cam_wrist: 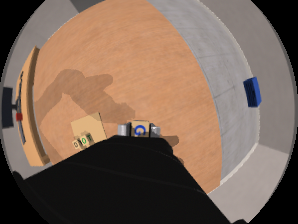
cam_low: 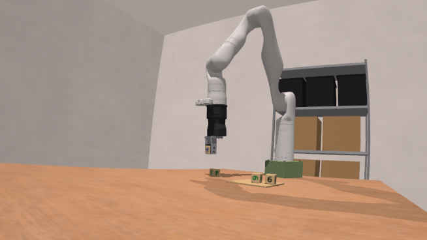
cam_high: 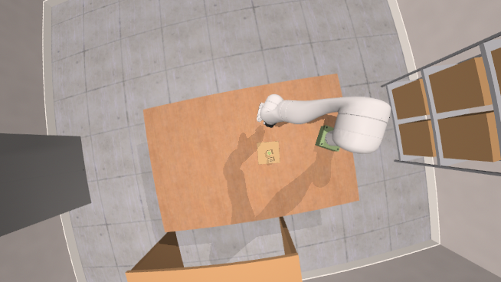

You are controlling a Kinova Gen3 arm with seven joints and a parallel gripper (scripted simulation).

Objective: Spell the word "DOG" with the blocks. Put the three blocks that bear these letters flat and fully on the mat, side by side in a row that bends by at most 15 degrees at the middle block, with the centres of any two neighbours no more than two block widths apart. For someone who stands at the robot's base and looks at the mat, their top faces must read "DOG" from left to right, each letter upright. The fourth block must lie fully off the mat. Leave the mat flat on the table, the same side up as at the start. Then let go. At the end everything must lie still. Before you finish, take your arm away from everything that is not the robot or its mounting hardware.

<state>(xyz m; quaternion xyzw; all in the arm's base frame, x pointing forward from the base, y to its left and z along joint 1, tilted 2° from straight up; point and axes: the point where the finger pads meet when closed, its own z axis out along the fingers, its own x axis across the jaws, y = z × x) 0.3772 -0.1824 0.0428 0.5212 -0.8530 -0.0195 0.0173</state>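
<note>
The wooden block lies 190 mm to the left of my hand, 80 mm below it and 20 mm ahead of it. The rest, counted from my hand: green-lettered block (90 mm below, 40 mm behind); then tan mat (190 mm to the left, 100 mm below, 20 mm ahead); then blue-lettered block (right at my hand).
</note>
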